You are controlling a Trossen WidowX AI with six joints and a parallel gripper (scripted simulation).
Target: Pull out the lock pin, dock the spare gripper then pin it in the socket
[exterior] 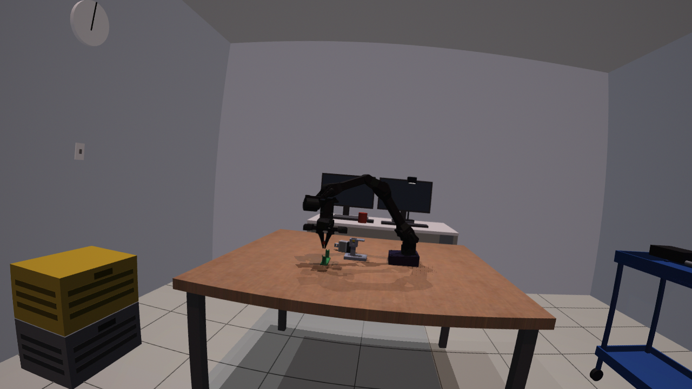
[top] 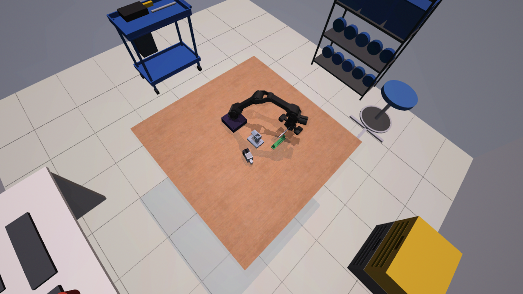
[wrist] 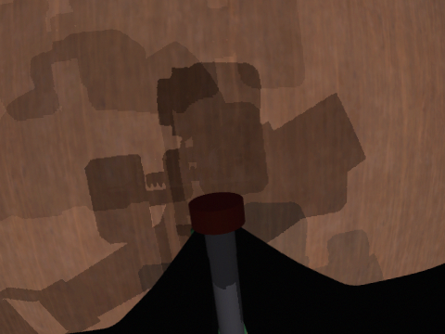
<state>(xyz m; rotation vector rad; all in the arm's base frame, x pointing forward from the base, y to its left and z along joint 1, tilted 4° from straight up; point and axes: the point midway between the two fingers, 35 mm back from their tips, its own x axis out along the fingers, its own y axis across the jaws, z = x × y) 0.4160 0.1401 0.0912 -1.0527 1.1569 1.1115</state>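
Now: gripper tip 100 mm to the left of the green pin cradle, 60 mm above it and 10 mm past it. Also, from my gripper tip: spare gripper: 350 mm to the right, 120 mm behind, 60 mm below; then grey mount: 200 mm to the right, 160 mm behind, 30 mm below.
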